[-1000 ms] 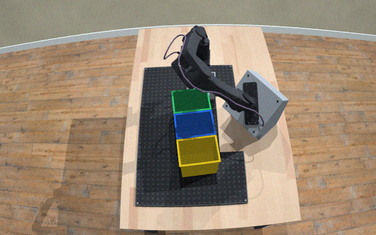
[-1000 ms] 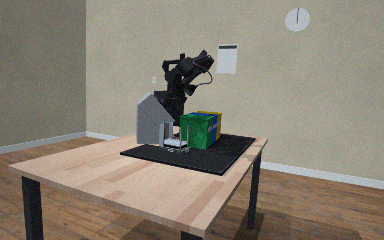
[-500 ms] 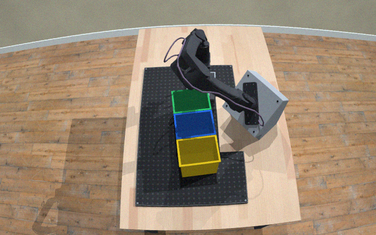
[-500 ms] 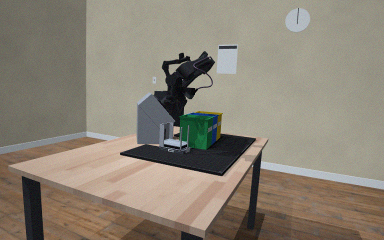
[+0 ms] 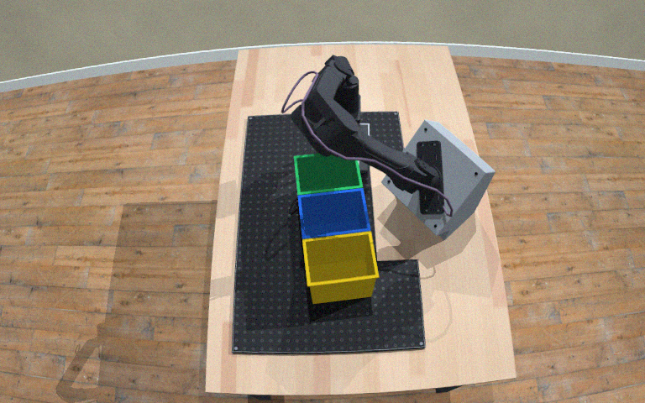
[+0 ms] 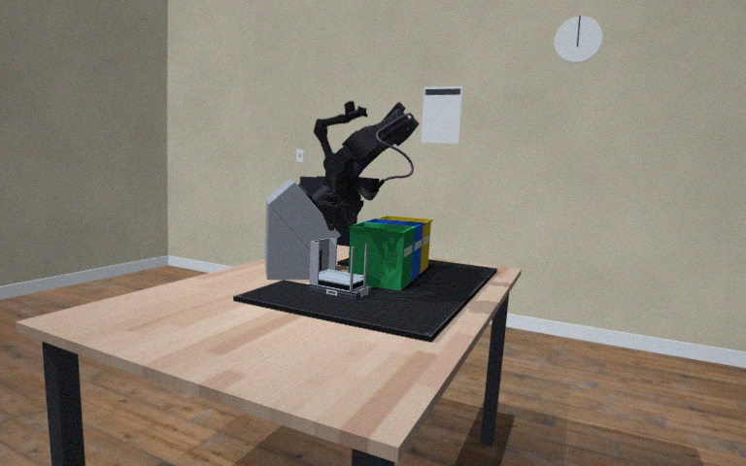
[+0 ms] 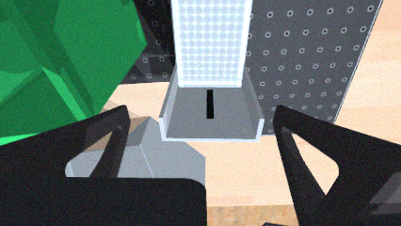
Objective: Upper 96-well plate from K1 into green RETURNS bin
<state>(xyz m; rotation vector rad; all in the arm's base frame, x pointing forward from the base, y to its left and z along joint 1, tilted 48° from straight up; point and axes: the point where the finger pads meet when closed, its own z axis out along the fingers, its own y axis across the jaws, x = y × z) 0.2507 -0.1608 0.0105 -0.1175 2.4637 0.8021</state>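
The white 96-well plate lies 10 mm ahead of my hand, 10 mm to the right of it and 150 mm below it. From my hand the other things lie so: dark plate: 10 mm ahead, 10 mm to the right, 160 mm below; green bin: 10 mm ahead, 160 mm to the left, 100 mm below; blue bin: 40 mm behind, 280 mm to the left, 100 mm below.
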